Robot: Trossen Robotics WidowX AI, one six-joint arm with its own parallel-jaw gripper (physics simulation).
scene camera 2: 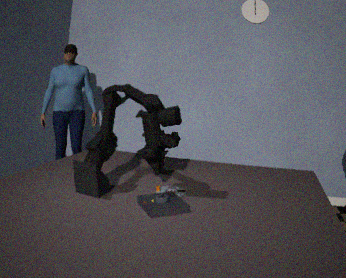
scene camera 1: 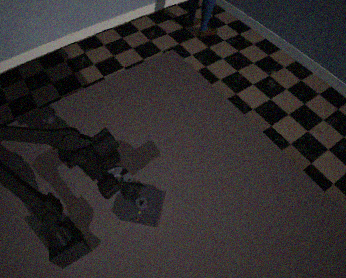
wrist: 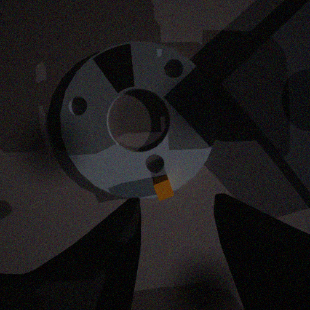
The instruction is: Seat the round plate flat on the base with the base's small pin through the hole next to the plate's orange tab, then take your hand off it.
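Places are measured from the arm's base along level axes (x ahead, y left, z up), in metres.
Where they show: gripper, between the fingertips: (scene camera 2: 159, 173) (scene camera 1: 107, 180); arm's base, origin of its link: (scene camera 2: 90, 169) (scene camera 1: 63, 243).
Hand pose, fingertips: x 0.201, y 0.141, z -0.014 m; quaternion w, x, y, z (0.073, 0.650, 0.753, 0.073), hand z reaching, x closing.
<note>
Things, the pixels of their top centre, and the offset from my fingertips. "spot": a spot on its surface instead. Level surfaces: height alone.
- round grey plate, centre of its top: (scene camera 2: 171, 186) (scene camera 1: 116, 177) dx +0.034, dy +0.023, dz -0.050 m
- orange tab, centre of its top: (scene camera 2: 158, 186) dx -0.007, dy +0.002, dz -0.050 m
- dark square base, centre of its top: (scene camera 2: 162, 196) (scene camera 1: 141, 202) dx +0.069, dy -0.112, dz -0.034 m
- table with a raised round hub, height of its surface: dz -0.034 m
- small yellow spot, a spot on its surface: (scene camera 2: 153, 200) (scene camera 1: 140, 211) spot: dx +0.052, dy -0.137, dz -0.044 m
The round grey plate (scene camera 1: 118, 171) (scene camera 2: 172, 190) (wrist: 115, 167) lies off the base's hub, by the base's back edge. The wrist view shows its large centre hole, three small holes and the orange tab (scene camera 2: 158, 188) (wrist: 163, 190) beside one of them. Whether it lies quite level is unclear. The dark square base (scene camera 1: 155, 212) (scene camera 2: 172, 208) lies on the table with a raised round hub (scene camera 1: 141, 202) and a small yellow spot (scene camera 1: 139, 212) (scene camera 2: 153, 200). The pin is too small to make out. My gripper (wrist: 177, 205) is open and empty, its fingertips near the tab's side of the plate.
The dark arm (scene camera 1: 75, 145) (scene camera 2: 107, 130) reaches in from its mount (scene camera 1: 67, 247) (scene camera 2: 89, 179). Its shadows cross the brown table (scene camera 1: 215, 215) (scene camera 2: 75, 235). A person (scene camera 2: 69, 90) in a blue top stands behind the table. Dark blurred shapes border the plate in the wrist view.
</note>
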